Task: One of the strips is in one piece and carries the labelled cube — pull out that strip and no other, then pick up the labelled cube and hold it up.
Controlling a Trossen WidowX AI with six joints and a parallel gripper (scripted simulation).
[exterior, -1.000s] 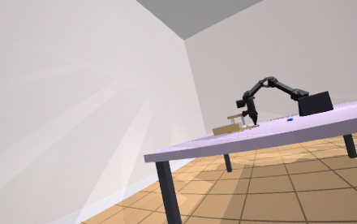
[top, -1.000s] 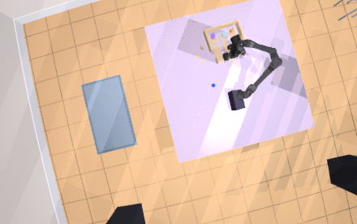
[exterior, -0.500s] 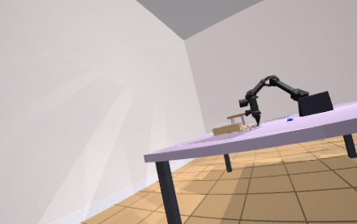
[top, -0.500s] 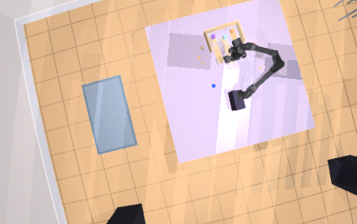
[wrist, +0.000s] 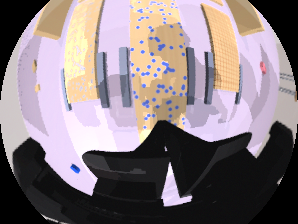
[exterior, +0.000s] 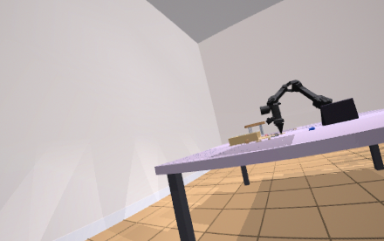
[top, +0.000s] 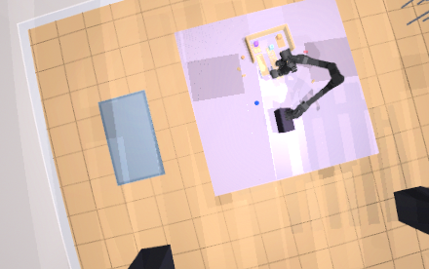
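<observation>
Right now my gripper tip is 100 mm short of the strip and 10 mm to the right of it. The rest, counted from my gripper tip: blue dot 210 mm to the left, 180 mm behind; red piece 240 mm to the right, 140 mm ahead.
</observation>
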